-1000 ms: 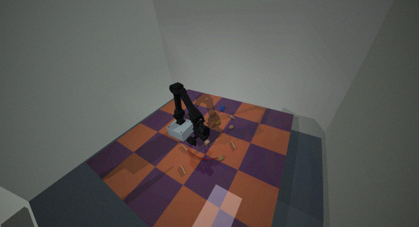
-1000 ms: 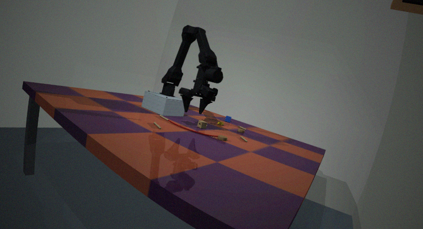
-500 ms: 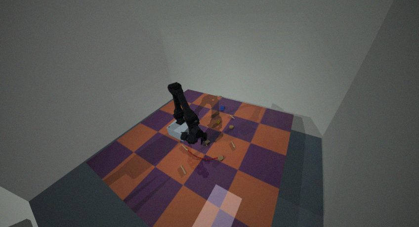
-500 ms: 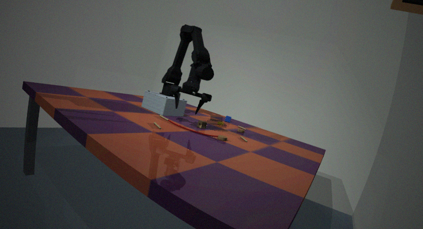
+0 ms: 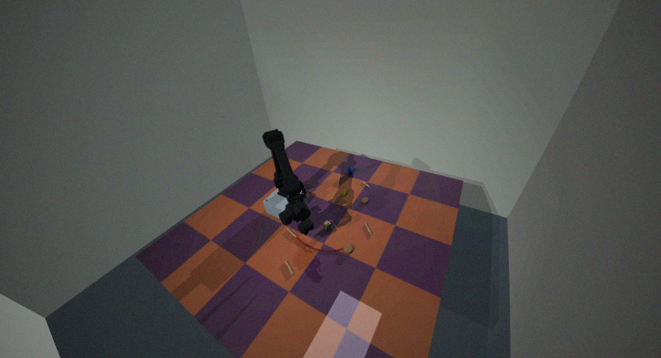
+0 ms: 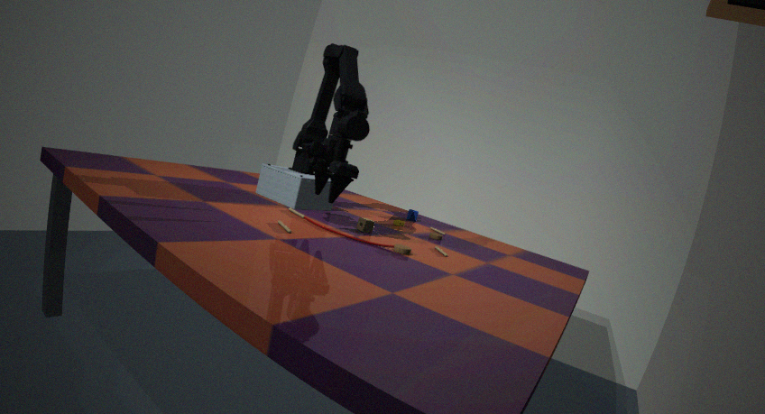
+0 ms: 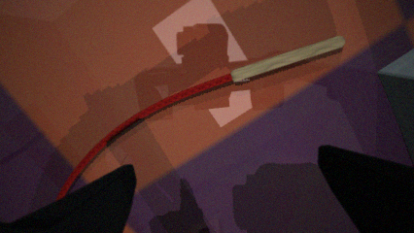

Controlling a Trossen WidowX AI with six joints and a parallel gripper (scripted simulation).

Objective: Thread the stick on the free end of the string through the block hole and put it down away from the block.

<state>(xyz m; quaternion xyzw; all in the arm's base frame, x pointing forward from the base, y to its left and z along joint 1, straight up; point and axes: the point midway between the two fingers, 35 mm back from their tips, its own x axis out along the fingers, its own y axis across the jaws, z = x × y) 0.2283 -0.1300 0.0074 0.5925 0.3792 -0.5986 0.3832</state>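
Right now my gripper tip is 5 cm past the thin wooden stick, 2 cm to the left of it and 6 cm above it. Round my gripper tip: yellow piece 1 cm ahead, 37 cm to the left, 5 cm below; wooden block 7 cm ahead, 11 cm to the left, 5 cm below; blue cube 7 cm behind, 57 cm to the left, 4 cm below.
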